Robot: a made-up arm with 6 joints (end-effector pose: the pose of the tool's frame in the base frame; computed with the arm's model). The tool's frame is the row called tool. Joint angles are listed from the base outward.
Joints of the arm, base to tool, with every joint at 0 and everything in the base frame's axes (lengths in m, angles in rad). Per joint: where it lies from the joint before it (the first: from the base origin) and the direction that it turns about. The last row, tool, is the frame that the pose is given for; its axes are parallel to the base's.
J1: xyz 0 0 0.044 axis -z
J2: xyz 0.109 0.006 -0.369 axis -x
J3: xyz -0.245 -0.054 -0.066 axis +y
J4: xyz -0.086 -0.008 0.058 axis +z
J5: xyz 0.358 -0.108 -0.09 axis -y
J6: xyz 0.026 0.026 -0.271 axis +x
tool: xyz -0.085 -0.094 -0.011
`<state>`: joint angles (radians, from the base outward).
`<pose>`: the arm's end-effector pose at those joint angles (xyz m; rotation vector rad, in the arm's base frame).
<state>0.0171 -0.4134 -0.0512 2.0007 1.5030 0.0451</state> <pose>-0.3125 0.6287 -0.2573 1.7058 -1.3402 1.4882</pose>
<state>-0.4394 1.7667 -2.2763 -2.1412 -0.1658 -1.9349</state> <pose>0.2184 0.0009 -0.0428 -0.7751 -1.0370 -0.3631</pose>
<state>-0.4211 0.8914 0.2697 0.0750 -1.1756 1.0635</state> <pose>-0.1224 -0.3064 -0.2847 -0.0762 0.8423 -0.7626</pose>
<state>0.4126 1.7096 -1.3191 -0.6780 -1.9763 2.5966</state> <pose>-0.2611 0.0974 -0.2017 1.4824 -0.6568 -0.9259</pose>
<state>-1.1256 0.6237 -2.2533 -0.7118 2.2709 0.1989</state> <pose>0.2234 -0.5498 0.0863 -1.2977 1.4943 0.8251</pose>
